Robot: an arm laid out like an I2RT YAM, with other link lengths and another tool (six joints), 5 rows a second.
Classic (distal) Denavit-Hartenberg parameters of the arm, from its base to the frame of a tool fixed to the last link. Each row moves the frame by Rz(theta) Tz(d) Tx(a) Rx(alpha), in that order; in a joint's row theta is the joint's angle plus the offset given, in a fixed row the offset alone. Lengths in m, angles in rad.
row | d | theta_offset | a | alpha
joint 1 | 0.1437 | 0 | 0.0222 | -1.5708
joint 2 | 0 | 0 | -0.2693 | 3.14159
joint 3 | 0 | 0.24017 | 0.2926 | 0
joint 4 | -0.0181 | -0.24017 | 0.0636 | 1.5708
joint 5 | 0.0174 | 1.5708 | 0 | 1.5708
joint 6 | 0.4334 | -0.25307 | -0.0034 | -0.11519
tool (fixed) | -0.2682 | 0 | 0 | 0
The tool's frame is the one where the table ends.
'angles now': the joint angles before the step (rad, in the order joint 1, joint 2, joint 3, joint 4, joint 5, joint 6). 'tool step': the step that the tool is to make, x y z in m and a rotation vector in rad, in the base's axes. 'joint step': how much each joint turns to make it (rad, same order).
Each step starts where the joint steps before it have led.
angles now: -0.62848 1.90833 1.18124 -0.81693 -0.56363 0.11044
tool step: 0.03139 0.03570 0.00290 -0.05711 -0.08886 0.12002
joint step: 0.11788 0.00000 -0.00037 0.10451 0.00000 -0.00267
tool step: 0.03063 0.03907 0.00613 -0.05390 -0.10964 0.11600
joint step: 0.11558 -0.00002 -0.00002 0.12170 0.00038 -0.00077
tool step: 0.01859 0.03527 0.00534 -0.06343 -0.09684 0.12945
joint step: 0.09118 0.00002 0.00002 0.08506 0.01412 -0.05225
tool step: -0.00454 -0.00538 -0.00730 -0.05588 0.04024 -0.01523
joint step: 0.00725 0.00000 0.00111 -0.02285 0.06904 0.00038
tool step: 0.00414 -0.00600 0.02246 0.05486 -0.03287 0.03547
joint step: -0.03891 -0.00036 0.05954 -0.07555 -0.08201 -0.05989
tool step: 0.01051 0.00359 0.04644 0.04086 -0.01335 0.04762
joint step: -0.00344 -0.00002 0.15335 -0.17892 -0.05570 -0.04425
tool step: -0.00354 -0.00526 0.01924 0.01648 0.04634 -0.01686
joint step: -0.01297 0.00001 0.07784 -0.12437 0.00115 0.00456
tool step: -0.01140 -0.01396 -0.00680 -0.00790 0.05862 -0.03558
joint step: -0.02976 0.00038 -0.00383 -0.04768 0.02898 0.00001
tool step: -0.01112 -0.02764 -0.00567 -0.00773 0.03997 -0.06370
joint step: -0.06065 0.00077 -0.00570 -0.02748 0.02328 -0.00076
